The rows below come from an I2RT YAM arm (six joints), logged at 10 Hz.
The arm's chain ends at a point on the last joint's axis. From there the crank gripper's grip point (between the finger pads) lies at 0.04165 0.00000 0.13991 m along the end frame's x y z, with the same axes.
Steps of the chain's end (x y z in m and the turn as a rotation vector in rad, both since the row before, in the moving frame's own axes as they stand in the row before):
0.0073, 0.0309, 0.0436, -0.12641, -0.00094, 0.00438
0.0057, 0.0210, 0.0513, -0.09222, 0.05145, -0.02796
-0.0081, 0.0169, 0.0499, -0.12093, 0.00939, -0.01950
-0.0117, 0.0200, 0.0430, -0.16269, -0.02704, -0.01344
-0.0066, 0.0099, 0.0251, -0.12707, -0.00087, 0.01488
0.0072, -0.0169, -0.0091, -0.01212, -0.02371, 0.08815
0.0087, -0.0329, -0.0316, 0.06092, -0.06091, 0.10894
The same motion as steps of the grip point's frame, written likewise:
0.0071, 0.0487, 0.0425, -0.12641, -0.00094, 0.00438
0.0130, 0.0325, 0.0484, -0.09222, 0.05145, -0.02796
-0.0066, 0.0329, 0.0485, -0.12093, 0.00939, -0.01950
-0.0153, 0.0422, 0.0423, -0.16269, -0.02704, -0.01344
-0.0069, 0.0282, 0.0240, -0.12707, -0.00087, 0.01488
0.0036, -0.0117, -0.0082, -0.01212, -0.02371, 0.08815
0.0003, -0.0374, -0.0295, 0.06092, -0.06091, 0.10894

